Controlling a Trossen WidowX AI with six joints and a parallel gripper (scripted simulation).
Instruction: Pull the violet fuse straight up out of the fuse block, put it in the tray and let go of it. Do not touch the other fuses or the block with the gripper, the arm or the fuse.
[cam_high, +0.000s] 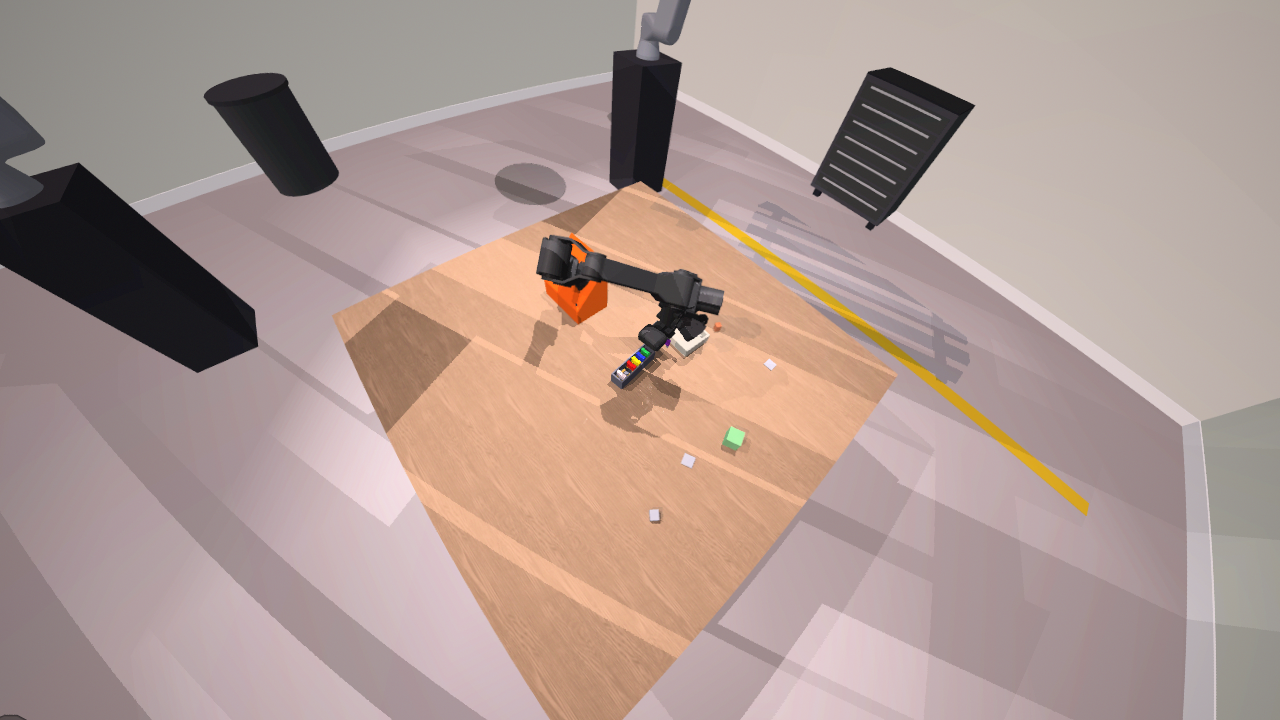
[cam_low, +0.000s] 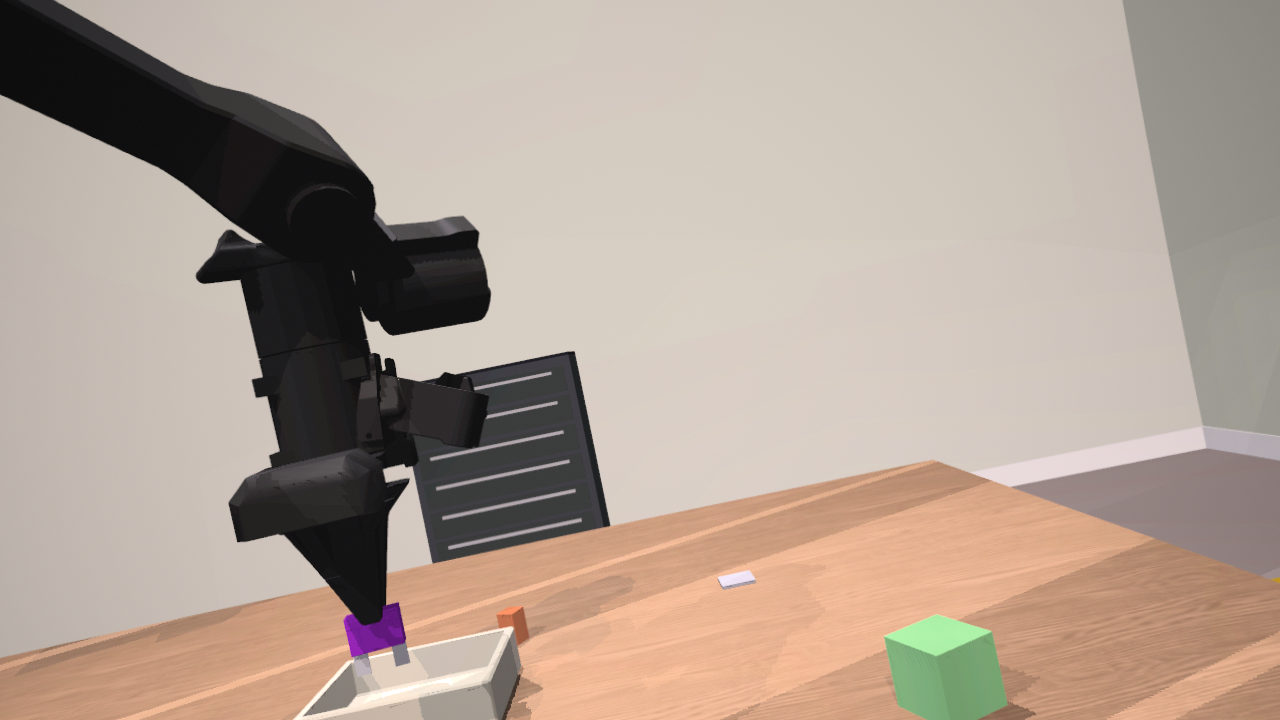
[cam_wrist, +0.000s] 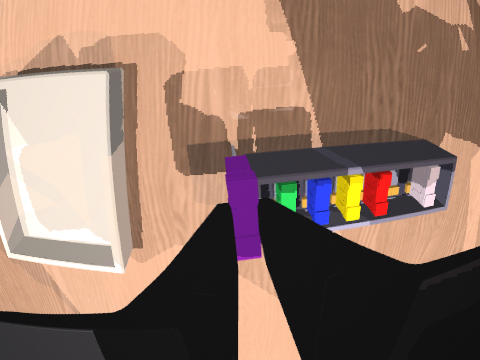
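My gripper tip is 12 cm to the right of the white tray, 10 cm above it and 4 cm past it. The rest, counted from my gripper tip: violet fuse: 1 cm below; green fuse: 8 cm below, 4 cm to the right, 3 cm behind; blue fuse: 8 cm below, 6 cm to the right, 2 cm behind.
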